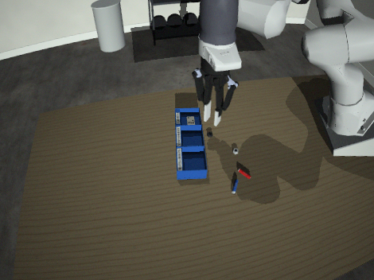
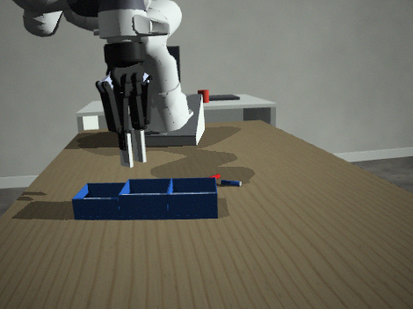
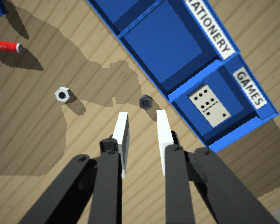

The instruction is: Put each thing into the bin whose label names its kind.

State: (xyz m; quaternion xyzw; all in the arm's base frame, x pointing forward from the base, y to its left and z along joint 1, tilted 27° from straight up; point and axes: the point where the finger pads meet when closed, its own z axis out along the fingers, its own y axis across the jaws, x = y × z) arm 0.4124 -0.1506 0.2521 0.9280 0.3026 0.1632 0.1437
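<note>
My hand is 10 cm above the dark nut. The rest, counted from my hand: red marker (18 cm to the left, 10 cm below, 2 cm behind); then white domino (9 cm below, 7 cm to the right, 4 cm ahead); then white nut (10 cm below, 9 cm to the left, 4 cm behind).
</note>
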